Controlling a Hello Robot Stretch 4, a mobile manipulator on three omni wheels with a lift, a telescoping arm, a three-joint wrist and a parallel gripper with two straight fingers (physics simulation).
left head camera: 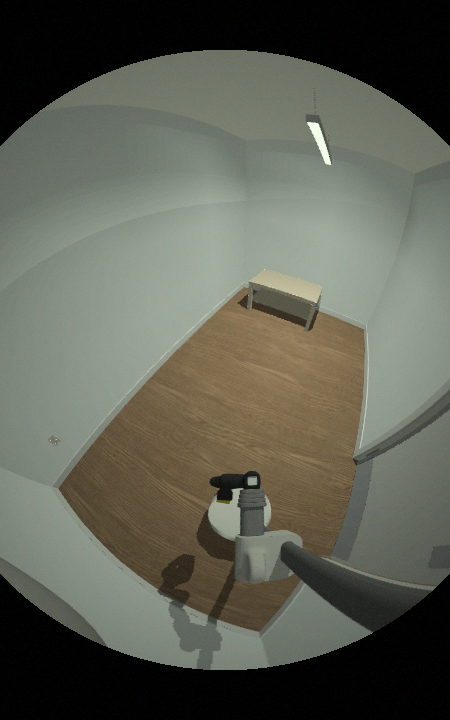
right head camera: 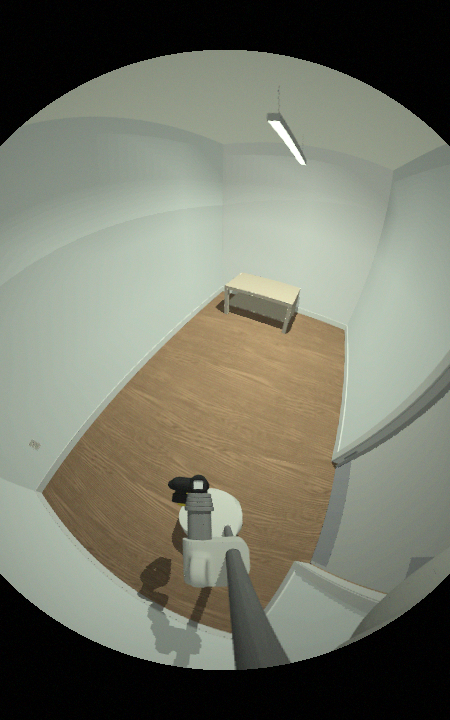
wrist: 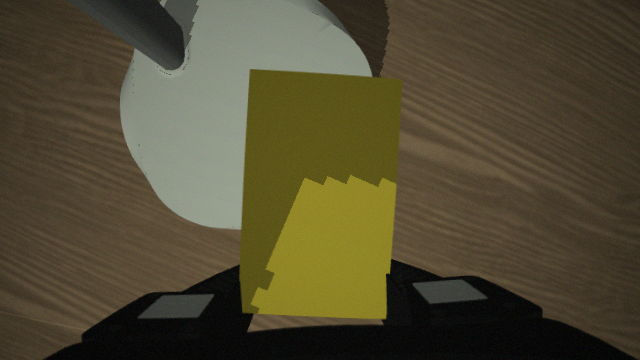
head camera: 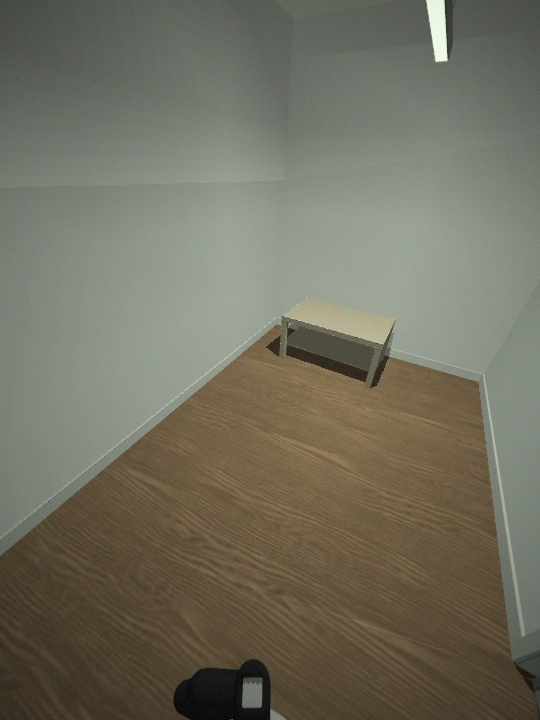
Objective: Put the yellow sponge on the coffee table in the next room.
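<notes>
The yellow sponge (wrist: 322, 195) is between the two black fingers in the wrist view, partly in shadow. A small yellow edge of the sponge (left head camera: 223, 501) also shows under the gripper in the left head view. My gripper (wrist: 313, 281) is shut on the sponge and holds it above the robot's white round base. The coffee table (head camera: 342, 319) (left head camera: 286, 285) (right head camera: 263, 287), pale topped with a lower shelf, stands at the far end of the room, near the corner of the left and back walls. The gripper is far from it. No object shows on its top.
A long wall (head camera: 133, 302) with a white baseboard runs along the left. Another wall (head camera: 523, 418) is on the right, with a grey door frame edge (left head camera: 405, 431) (right head camera: 395, 424) nearer the robot. The robot's white base (left head camera: 225, 517) (right head camera: 228, 509) (wrist: 185, 140) is below the arm. A ceiling lamp (left head camera: 319, 142) hangs overhead.
</notes>
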